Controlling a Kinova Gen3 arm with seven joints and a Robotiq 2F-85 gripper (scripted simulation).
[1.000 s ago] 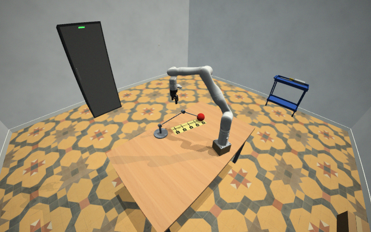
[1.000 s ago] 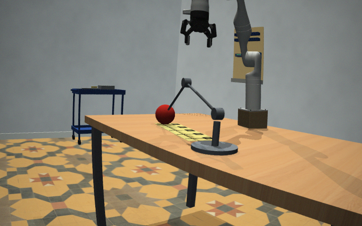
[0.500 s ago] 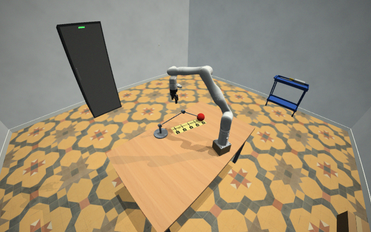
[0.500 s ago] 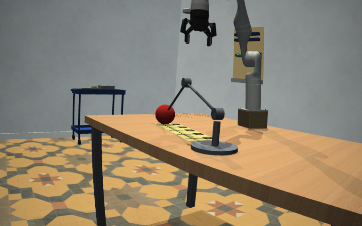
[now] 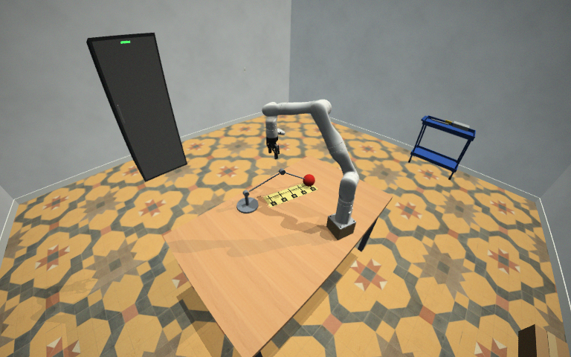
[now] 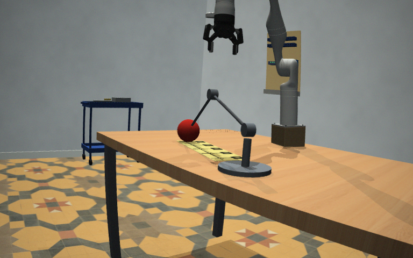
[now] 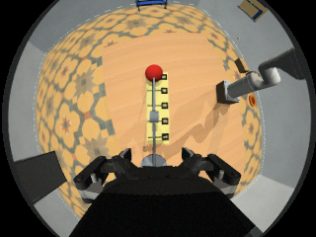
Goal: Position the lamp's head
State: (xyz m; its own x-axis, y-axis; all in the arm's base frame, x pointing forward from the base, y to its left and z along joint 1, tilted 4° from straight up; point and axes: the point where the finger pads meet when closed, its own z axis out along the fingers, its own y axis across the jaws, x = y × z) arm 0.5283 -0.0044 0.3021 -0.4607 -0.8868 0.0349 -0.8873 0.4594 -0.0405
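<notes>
The yellow numbered strip lies 9 cm behind my hand, 12 cm to the right of it and 37 cm below it. The rest, counted from my hand: round grey base (10 cm ahead, 19 cm to the left, 34 cm below).
</notes>
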